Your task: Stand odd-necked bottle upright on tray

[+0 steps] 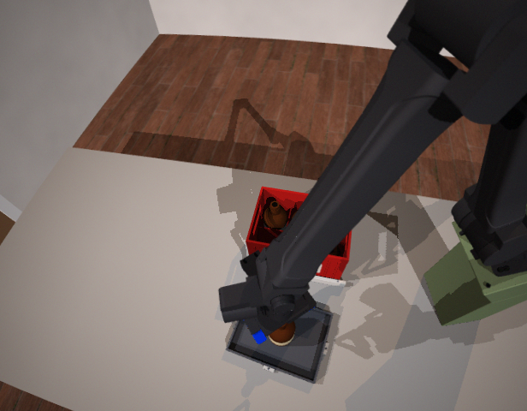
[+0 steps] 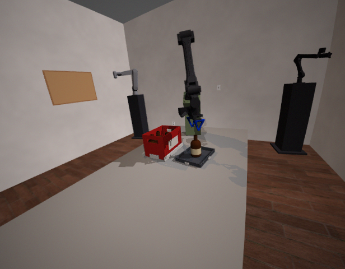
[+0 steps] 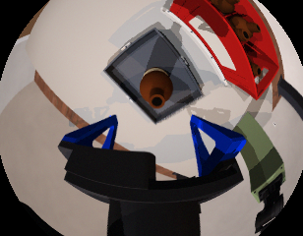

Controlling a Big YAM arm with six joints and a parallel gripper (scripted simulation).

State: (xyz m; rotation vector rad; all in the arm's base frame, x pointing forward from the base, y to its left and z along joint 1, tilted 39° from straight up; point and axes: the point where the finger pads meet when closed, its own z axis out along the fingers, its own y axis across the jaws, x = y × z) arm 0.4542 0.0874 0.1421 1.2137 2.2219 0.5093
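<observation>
The brown bottle lies 13 cm below my hand. Round my hand: dark grey tray: 20 cm below; then crate: 6 cm behind, 27 cm to the right, 13 cm below.
</observation>
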